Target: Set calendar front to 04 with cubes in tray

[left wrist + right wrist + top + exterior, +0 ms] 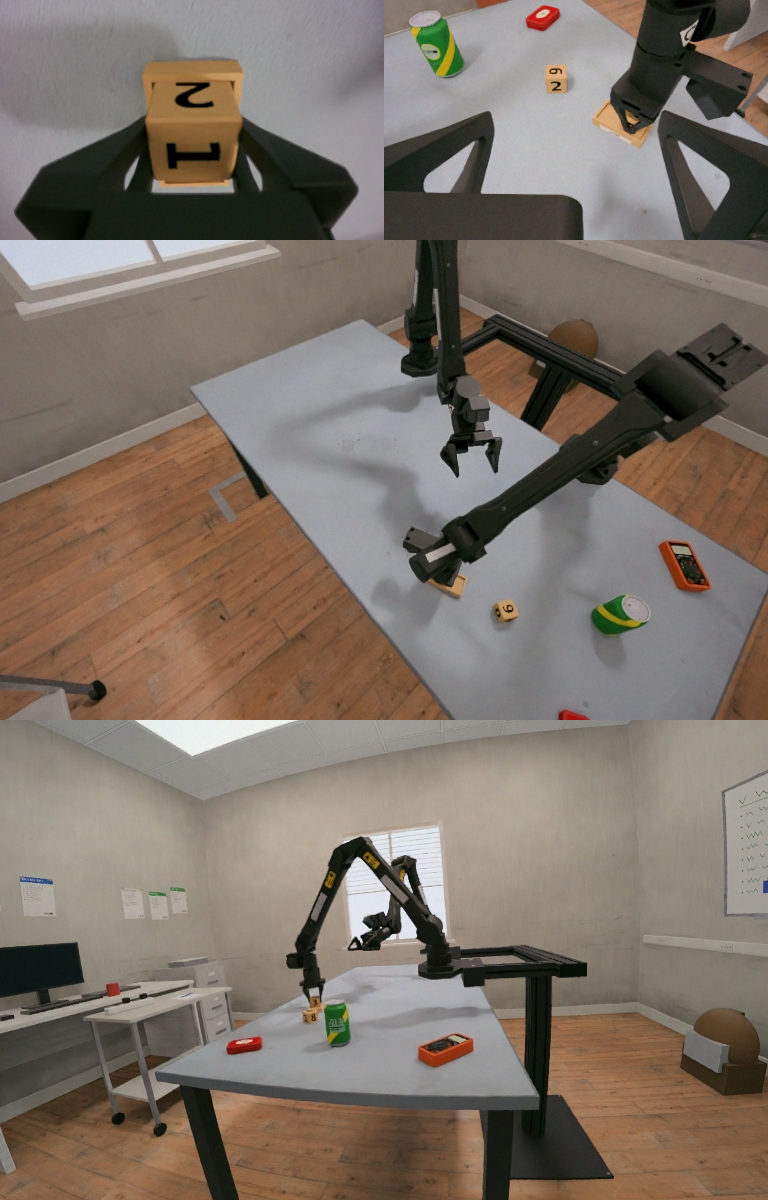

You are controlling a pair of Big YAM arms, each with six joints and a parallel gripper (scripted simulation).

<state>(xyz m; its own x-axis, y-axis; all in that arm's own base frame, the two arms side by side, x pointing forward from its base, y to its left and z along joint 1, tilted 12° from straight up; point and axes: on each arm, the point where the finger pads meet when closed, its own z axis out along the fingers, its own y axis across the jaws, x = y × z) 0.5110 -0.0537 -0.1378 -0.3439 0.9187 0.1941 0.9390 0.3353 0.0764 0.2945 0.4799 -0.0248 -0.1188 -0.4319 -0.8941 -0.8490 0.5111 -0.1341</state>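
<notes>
The wooden calendar tray is 2 cm to the left of my left hand, 2 cm below it and 1 cm behind it. Round my left hand: orange multimeter (50 cm behind, 44 cm to the left, 1 cm below); red tin (42 cm to the left, 6 cm ahead, 1 cm below); green can (35 cm to the left, 21 cm behind, 3 cm above).
</notes>
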